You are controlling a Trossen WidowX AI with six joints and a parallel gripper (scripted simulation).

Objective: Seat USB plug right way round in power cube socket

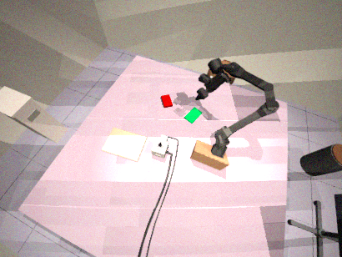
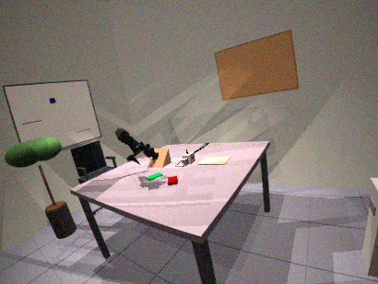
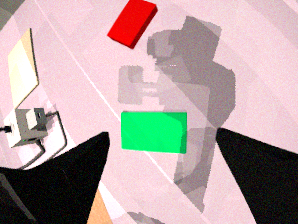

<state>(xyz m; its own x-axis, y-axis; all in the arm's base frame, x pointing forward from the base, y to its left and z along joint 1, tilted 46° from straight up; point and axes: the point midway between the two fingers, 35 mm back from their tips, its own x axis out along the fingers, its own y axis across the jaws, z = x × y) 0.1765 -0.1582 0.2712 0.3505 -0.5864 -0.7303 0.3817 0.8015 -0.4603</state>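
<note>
My gripper tip is now 130 mm short of the dark USB plug, 350 mm to the right of it and 50 mm above it. Also, from my gripper tip: green block (50 mm to the left, 130 mm below); then red block (210 mm ahead, 130 mm below); then pale yellow sheet (340 mm ahead, 390 mm to the left, 130 mm below).
</note>
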